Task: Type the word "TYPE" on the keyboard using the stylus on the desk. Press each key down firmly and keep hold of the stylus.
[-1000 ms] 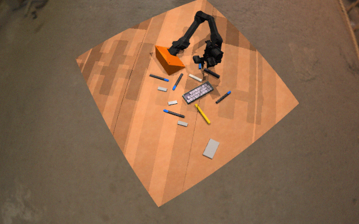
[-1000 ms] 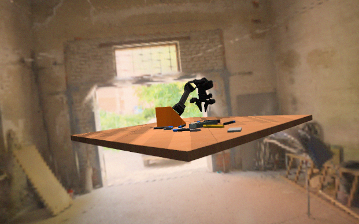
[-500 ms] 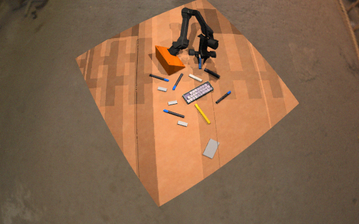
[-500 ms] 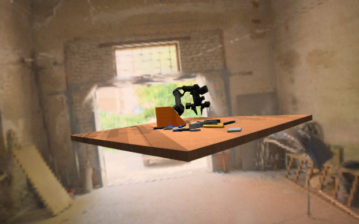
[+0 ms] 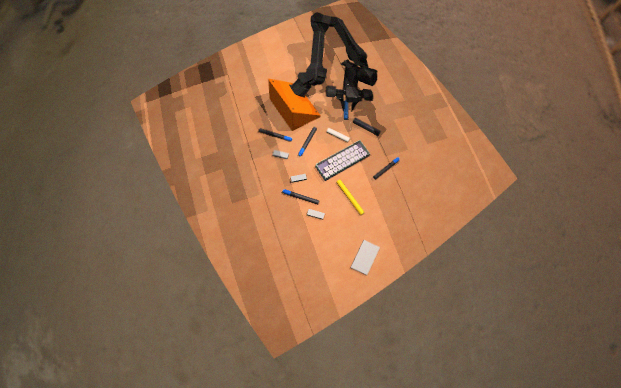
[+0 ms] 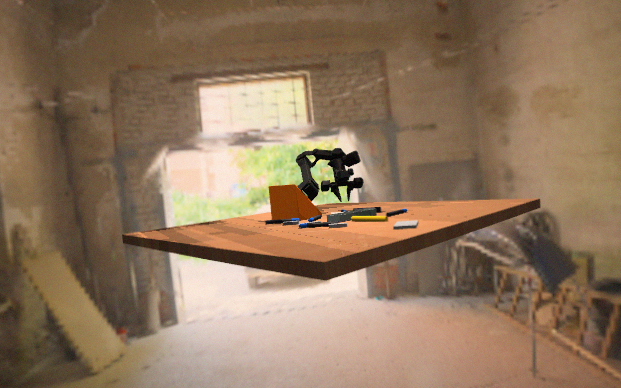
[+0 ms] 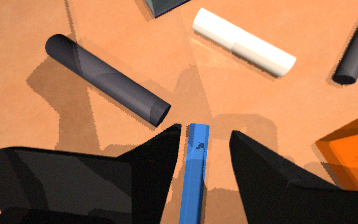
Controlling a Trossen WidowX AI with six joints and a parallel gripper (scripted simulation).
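Right now the blue stylus is 60 mm behind my gripper tip, 50 mm below it and 30 mm to the left of it. From my gripper tip the other things lie so: dark cylinder 70 mm ahead, 60 mm to the left, 50 mm below; then yellow stick 320 mm ahead, 150 mm to the right, 50 mm below; then white cylinder 70 mm to the right, 60 mm ahead, 50 mm below.
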